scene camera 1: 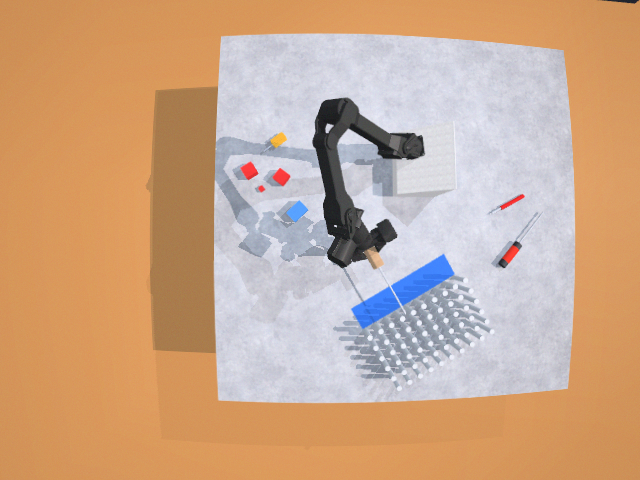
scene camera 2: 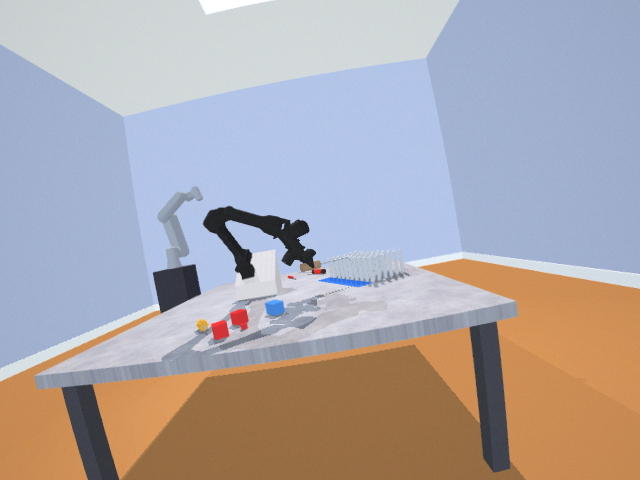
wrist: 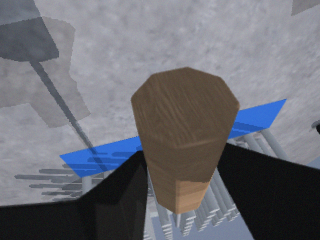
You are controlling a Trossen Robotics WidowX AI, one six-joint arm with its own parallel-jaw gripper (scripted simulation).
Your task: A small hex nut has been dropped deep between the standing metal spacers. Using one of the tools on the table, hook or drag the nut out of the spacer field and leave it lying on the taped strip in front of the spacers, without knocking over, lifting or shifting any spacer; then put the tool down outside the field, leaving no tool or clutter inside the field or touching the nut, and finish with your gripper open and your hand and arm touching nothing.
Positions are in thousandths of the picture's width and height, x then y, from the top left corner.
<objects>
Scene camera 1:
gripper: 582, 530
blue taped strip: 673, 574
</objects>
